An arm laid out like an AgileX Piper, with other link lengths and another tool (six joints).
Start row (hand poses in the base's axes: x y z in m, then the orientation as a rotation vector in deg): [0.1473 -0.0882 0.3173 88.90 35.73 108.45]
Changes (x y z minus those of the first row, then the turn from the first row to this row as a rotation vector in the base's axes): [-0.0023 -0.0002 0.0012 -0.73 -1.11 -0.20]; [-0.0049 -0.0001 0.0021 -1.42 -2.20 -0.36]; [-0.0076 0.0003 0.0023 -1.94 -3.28 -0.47]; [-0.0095 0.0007 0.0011 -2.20 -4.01 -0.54]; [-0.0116 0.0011 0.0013 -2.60 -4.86 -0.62]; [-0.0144 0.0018 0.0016 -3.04 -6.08 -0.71]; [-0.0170 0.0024 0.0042 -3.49 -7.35 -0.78]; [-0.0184 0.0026 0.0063 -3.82 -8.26 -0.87]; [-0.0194 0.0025 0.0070 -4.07 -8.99 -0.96]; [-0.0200 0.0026 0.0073 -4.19 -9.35 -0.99]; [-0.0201 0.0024 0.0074 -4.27 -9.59 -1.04]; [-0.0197 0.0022 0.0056 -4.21 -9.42 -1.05]
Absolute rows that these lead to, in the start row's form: [0.1450 -0.0884 0.3185 87.30 35.69 108.61]; [0.1424 -0.0883 0.3194 85.74 35.65 108.79]; [0.1397 -0.0879 0.3196 84.30 35.52 109.09]; [0.1378 -0.0875 0.3184 83.38 35.36 109.34]; [0.1357 -0.0871 0.3186 82.26 35.25 109.58]; [0.1329 -0.0864 0.3189 80.72 35.00 110.00]; [0.1303 -0.0858 0.3215 79.12 34.75 110.45]; [0.1289 -0.0856 0.3236 77.97 34.54 110.73]; [0.1279 -0.0857 0.3243 77.06 34.34 110.94]; [0.1273 -0.0856 0.3246 76.61 34.26 111.06]; [0.1272 -0.0858 0.3247 76.31 34.17 111.11]; [0.1276 -0.0860 0.3229 76.53 34.19 111.04]
